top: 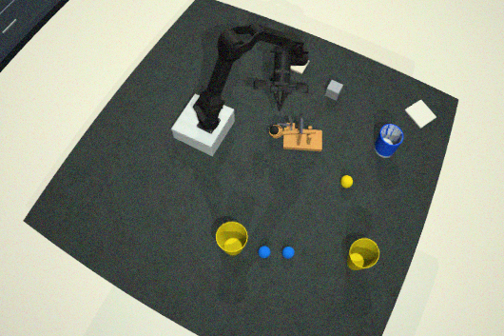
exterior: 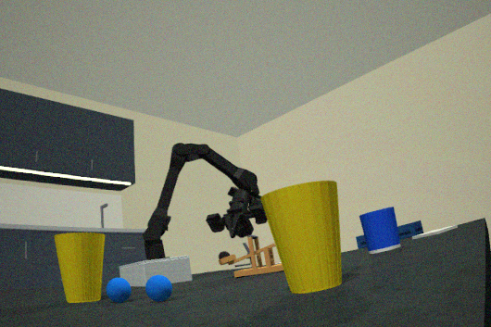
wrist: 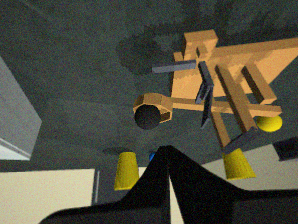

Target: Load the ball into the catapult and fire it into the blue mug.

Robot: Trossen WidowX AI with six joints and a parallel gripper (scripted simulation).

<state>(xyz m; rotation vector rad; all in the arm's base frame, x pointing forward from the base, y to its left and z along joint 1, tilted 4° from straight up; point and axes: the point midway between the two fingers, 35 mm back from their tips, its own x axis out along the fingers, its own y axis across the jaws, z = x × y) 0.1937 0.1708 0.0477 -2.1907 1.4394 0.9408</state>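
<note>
Right now the dark ball is 50 mm to the right of my gripper tip, 50 mm below it and 10 mm ahead of it. From my gripper tip the other things lie so: yellow ball: 320 mm ahead, 90 mm below, 80 mm to the right; wooden catapult: 70 mm ahead, 60 mm below, 10 mm to the right; grey block: 250 mm to the left, 120 mm ahead, 90 mm below.
</note>
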